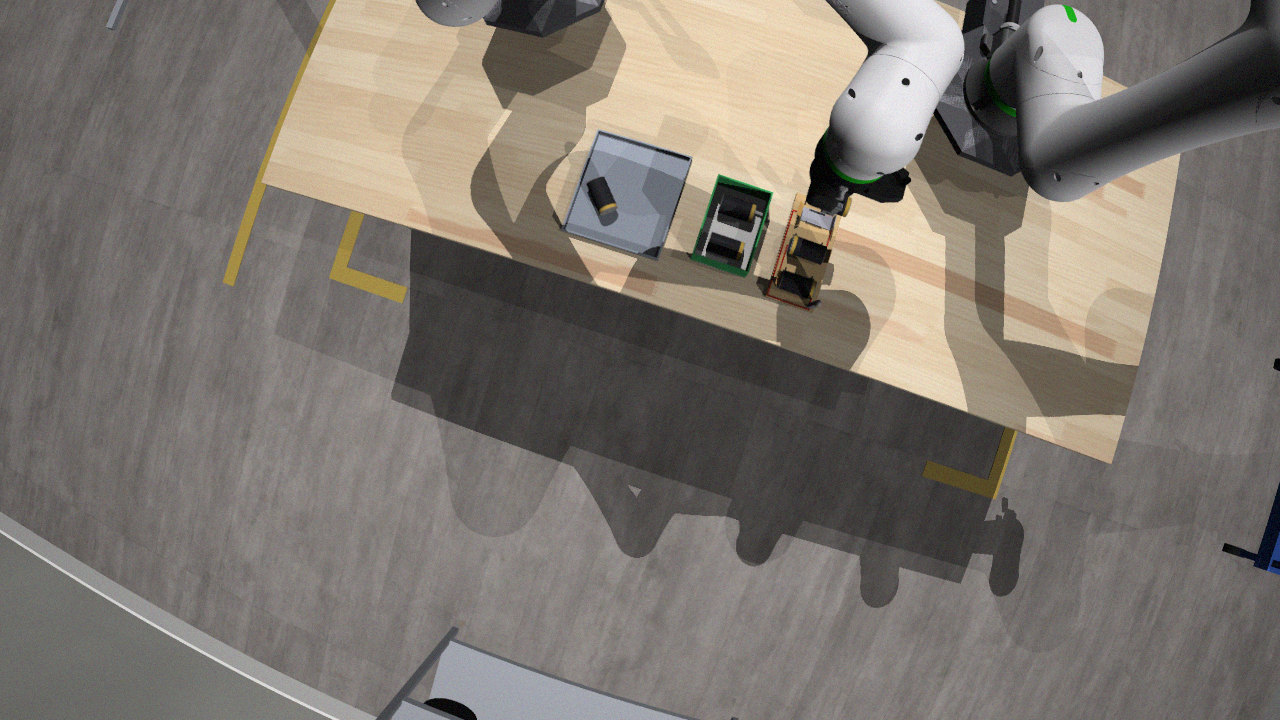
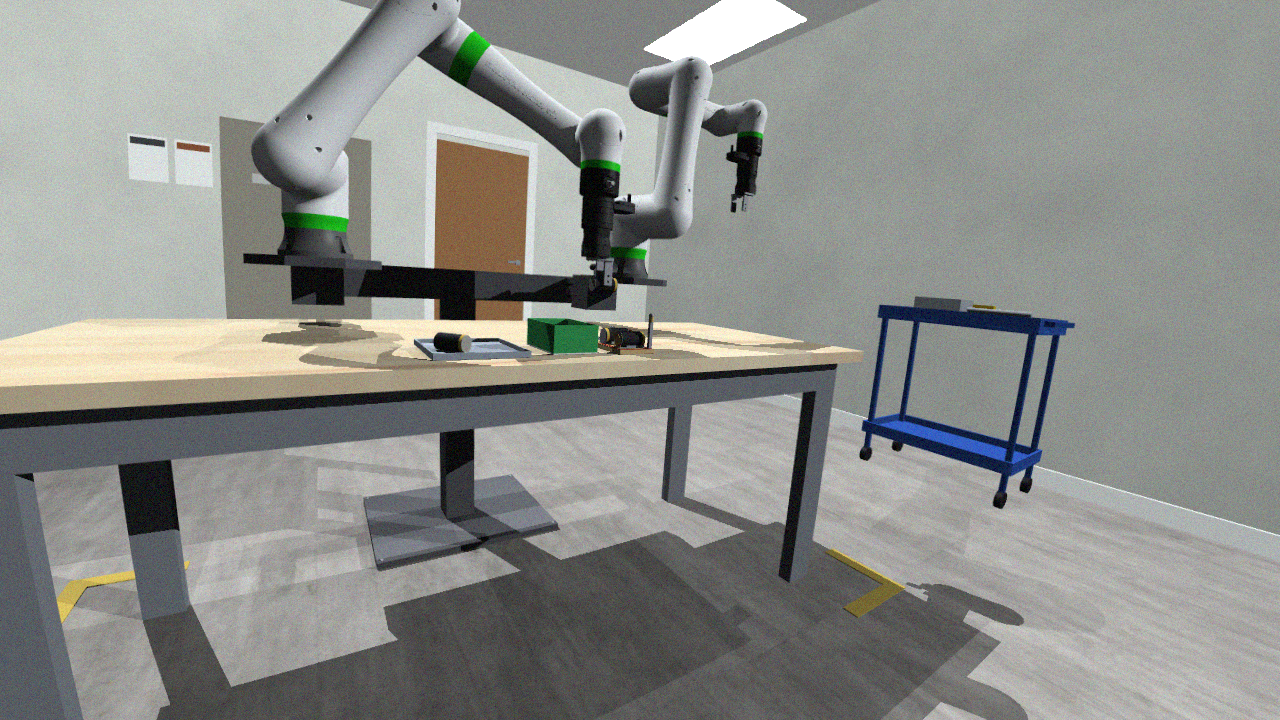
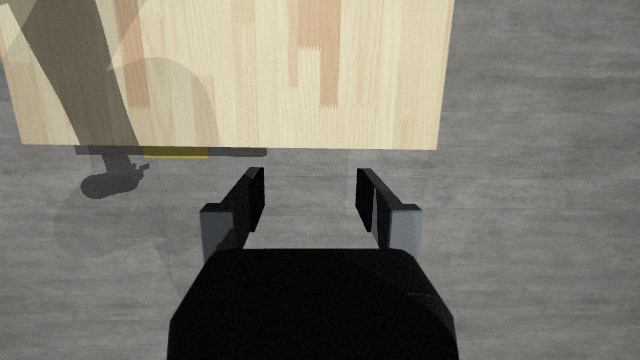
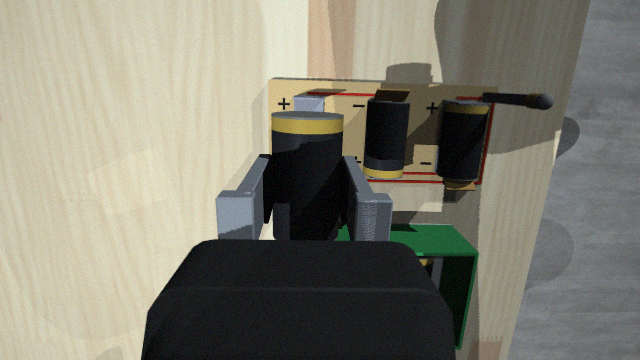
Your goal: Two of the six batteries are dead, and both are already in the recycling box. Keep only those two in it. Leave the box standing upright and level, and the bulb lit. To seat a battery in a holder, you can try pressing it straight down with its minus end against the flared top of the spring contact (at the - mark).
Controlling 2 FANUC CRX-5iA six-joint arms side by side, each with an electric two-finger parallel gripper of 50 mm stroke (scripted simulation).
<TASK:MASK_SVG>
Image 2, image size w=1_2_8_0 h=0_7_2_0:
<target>my left gripper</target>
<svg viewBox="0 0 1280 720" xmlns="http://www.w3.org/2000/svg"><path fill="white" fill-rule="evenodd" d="M757 162L740 161L737 163L737 183L735 194L731 194L730 212L736 213L736 199L742 198L742 196L741 211L747 211L748 196L756 194Z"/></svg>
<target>my right gripper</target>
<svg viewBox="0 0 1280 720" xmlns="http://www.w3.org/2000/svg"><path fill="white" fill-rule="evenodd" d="M583 207L581 228L583 228L584 238L581 256L586 257L587 261L596 261L595 277L603 277L603 285L612 286L614 258L610 258L610 233L613 230L614 210L595 206Z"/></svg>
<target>green recycling box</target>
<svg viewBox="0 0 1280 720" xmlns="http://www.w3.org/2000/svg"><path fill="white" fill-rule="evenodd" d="M527 318L527 345L552 355L597 354L599 325L566 318Z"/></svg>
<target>grey tray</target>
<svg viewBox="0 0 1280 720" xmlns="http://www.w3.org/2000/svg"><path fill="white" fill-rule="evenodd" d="M414 339L414 345L433 361L532 357L532 351L501 338L472 338L472 347L468 353L437 350L433 344L434 338Z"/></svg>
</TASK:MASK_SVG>
